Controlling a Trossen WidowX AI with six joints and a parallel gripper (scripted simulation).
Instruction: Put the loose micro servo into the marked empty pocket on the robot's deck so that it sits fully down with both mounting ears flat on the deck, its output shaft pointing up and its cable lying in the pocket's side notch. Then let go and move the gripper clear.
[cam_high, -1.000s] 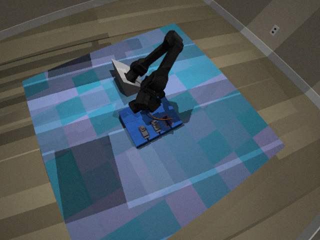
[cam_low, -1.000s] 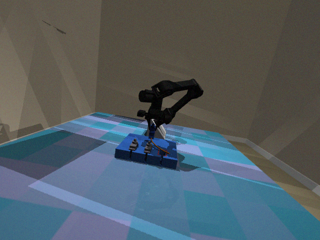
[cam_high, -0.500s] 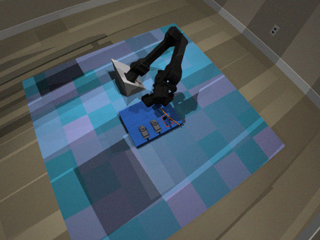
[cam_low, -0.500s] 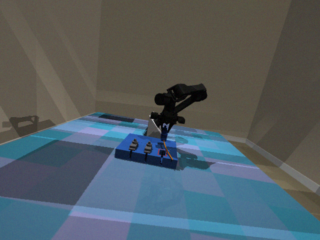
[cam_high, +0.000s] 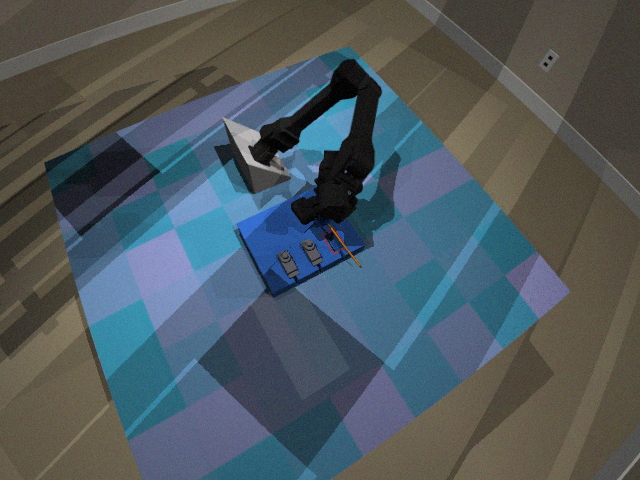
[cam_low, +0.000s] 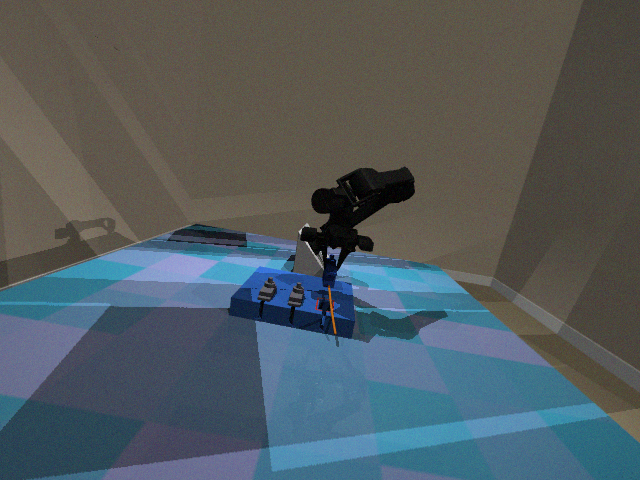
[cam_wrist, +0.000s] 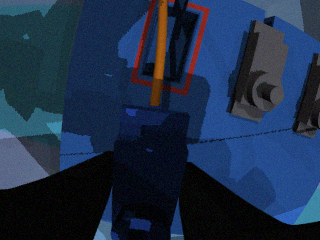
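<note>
The blue deck is 10 cm below my gripper tip, 8 cm to the right of it and 4 cm behind it.
</note>
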